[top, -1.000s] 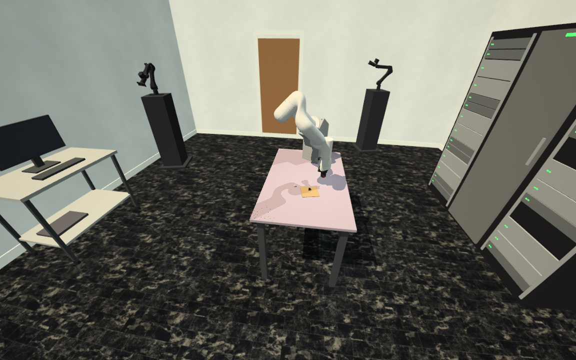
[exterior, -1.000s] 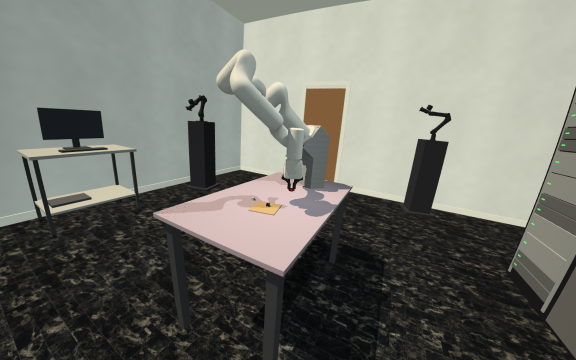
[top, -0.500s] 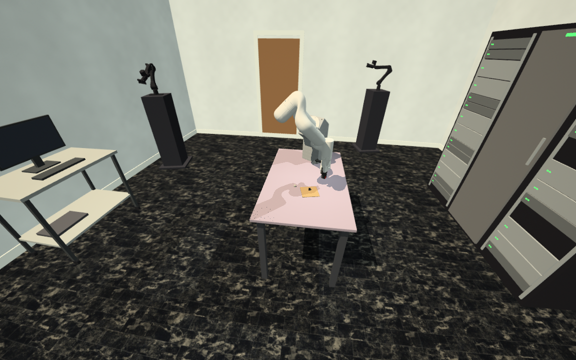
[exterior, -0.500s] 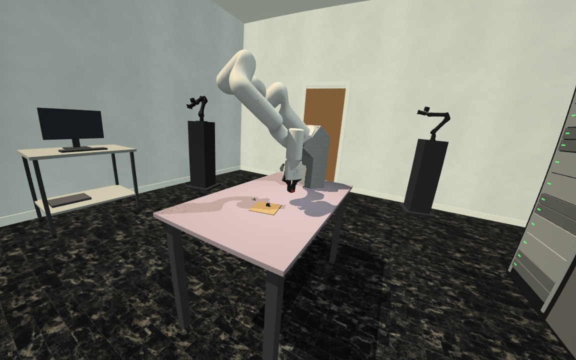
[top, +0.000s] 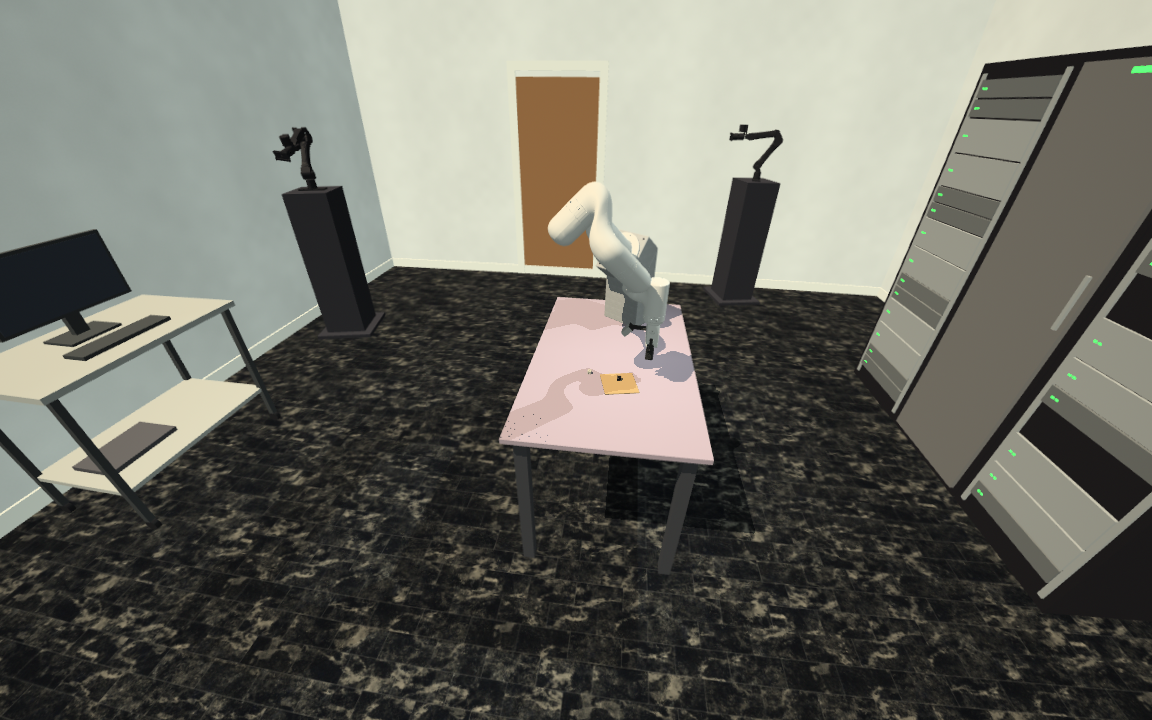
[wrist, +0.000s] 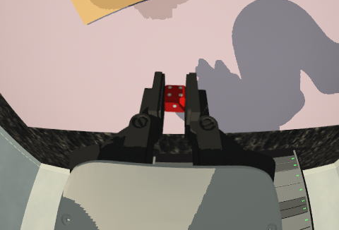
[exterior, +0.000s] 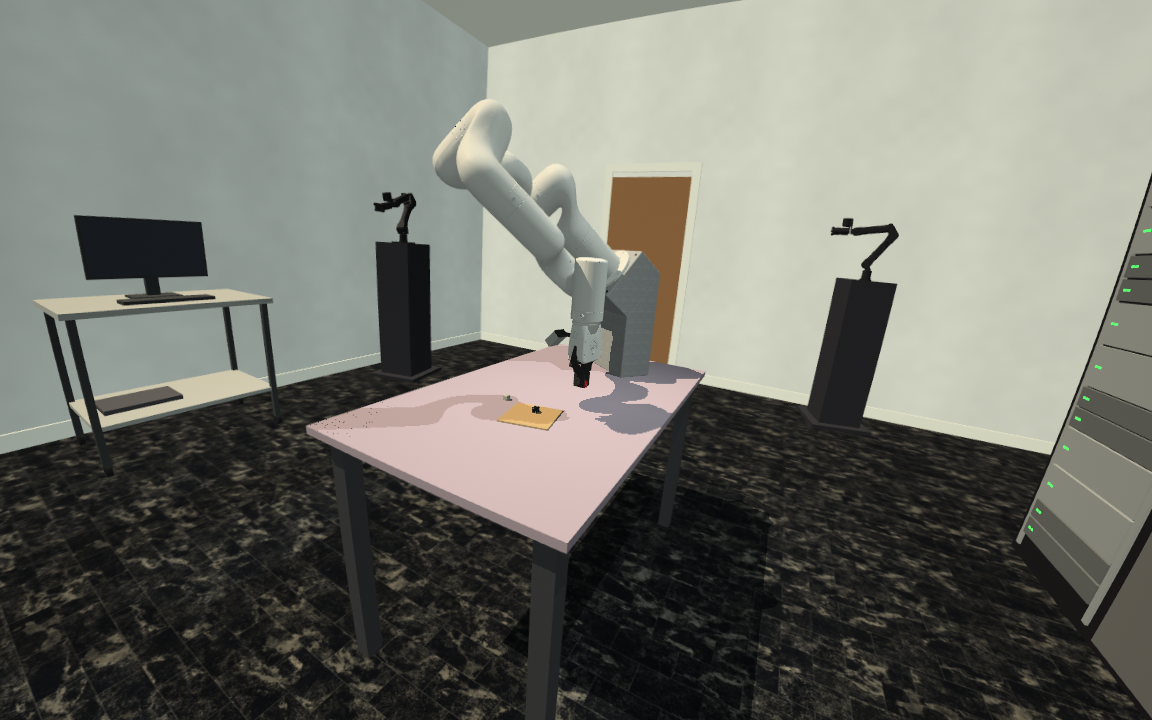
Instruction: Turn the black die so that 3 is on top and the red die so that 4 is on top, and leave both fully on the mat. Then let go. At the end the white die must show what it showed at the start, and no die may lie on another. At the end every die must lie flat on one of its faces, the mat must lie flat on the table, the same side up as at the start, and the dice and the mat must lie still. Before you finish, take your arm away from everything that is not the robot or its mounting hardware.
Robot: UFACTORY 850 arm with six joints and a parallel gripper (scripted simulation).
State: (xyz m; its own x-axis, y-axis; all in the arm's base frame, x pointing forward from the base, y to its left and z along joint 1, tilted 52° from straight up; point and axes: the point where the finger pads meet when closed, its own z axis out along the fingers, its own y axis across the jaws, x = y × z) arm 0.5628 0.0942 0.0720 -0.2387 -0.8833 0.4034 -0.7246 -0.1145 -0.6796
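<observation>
My gripper is now 40 mm short of the mat, 130 mm to the left of it and 120 mm above it. The rest, counted from my hand: red die: 10 mm to the left, 10 mm below; then white die: 50 mm behind, 240 mm to the right, 110 mm below; then black die: 10 mm ahead, 120 mm to the right, 110 mm below.
</observation>
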